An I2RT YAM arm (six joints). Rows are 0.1 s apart.
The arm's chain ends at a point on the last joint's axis. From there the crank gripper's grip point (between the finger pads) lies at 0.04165 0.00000 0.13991 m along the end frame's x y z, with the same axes.
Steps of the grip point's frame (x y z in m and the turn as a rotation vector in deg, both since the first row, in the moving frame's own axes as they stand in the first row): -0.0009, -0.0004, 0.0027, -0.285, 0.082, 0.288; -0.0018, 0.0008, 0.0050, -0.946, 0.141, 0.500; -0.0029, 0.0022, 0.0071, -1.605, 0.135, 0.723; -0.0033, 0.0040, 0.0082, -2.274, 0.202, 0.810; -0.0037, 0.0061, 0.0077, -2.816, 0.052, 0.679; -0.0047, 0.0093, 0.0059, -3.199, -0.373, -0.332; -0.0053, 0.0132, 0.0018, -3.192, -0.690, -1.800; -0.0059, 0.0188, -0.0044, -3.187, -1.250, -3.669
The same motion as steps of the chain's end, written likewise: -0.0011, -0.0013, 0.0028, -0.285, 0.082, 0.288; -0.0021, -0.0019, 0.0051, -0.946, 0.141, 0.500; -0.0032, -0.0022, 0.0073, -1.605, 0.135, 0.723; -0.0037, -0.0021, 0.0085, -2.274, 0.202, 0.810; -0.0038, -0.0013, 0.0079, -2.816, 0.052, 0.679; -0.0038, 0.0017, 0.0058, -3.199, -0.373, -0.332; -0.0037, 0.0067, 0.0015, -3.192, -0.690, -1.800; -0.0030, 0.0136, -0.0051, -3.187, -1.250, -3.669
